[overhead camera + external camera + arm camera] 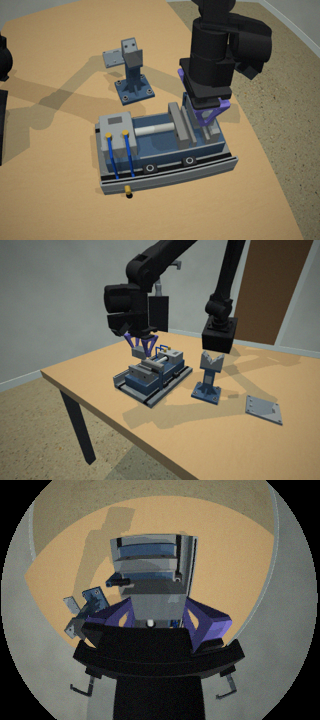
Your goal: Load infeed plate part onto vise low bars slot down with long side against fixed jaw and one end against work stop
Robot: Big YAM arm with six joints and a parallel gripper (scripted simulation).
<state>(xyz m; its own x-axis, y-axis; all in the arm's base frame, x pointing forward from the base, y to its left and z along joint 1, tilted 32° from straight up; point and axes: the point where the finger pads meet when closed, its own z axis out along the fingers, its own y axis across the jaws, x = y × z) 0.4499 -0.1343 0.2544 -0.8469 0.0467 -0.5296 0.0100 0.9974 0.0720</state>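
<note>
Now: the grey part 10 mm below my hand. Also, from my hand: fixed jaw (60 mm below, 30 mm ahead, 20 mm to the left); then black work stop (70 mm to the left, 50 mm below); then moving jaw (60 mm below, 30 mm behind, 20 mm to the left).
</note>
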